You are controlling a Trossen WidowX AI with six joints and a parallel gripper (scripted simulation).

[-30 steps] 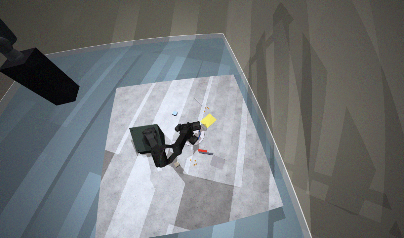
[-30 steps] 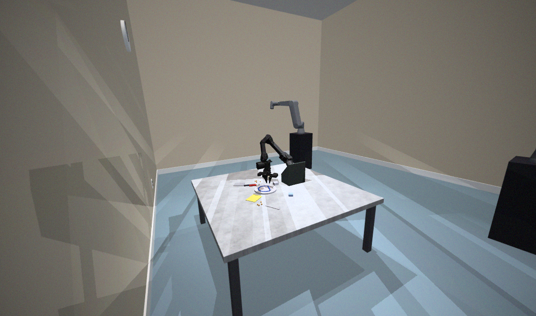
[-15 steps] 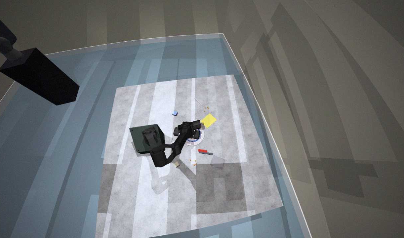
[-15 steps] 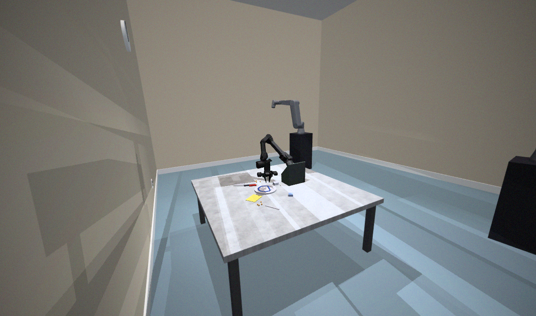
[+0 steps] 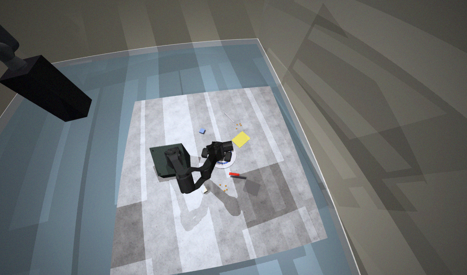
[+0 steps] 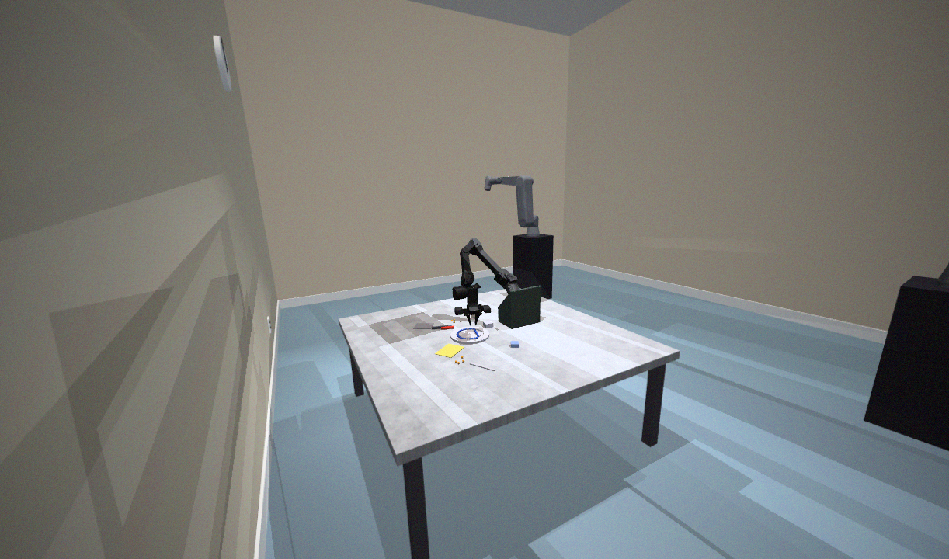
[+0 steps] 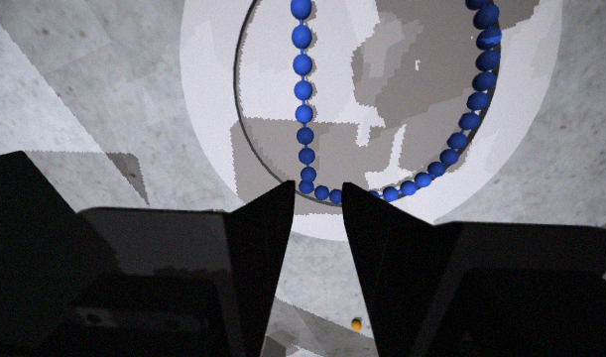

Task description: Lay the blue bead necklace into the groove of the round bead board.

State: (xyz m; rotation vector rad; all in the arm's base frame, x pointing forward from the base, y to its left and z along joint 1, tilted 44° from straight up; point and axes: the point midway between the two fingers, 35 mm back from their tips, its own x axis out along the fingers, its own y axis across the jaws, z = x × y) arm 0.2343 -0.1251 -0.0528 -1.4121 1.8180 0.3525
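Now: the round white bead board 4 cm ahead of my gripper tip, 3 cm to the left of it and 3 cm below it. From my gripper tip the other things lie so: cream cube: 18 cm to the right, 13 cm behind, 2 cm below; yellow sheet: 21 cm ahead, 12 cm to the left, 4 cm below; grey tool: 14 cm to the right, 10 cm ahead, 3 cm below.
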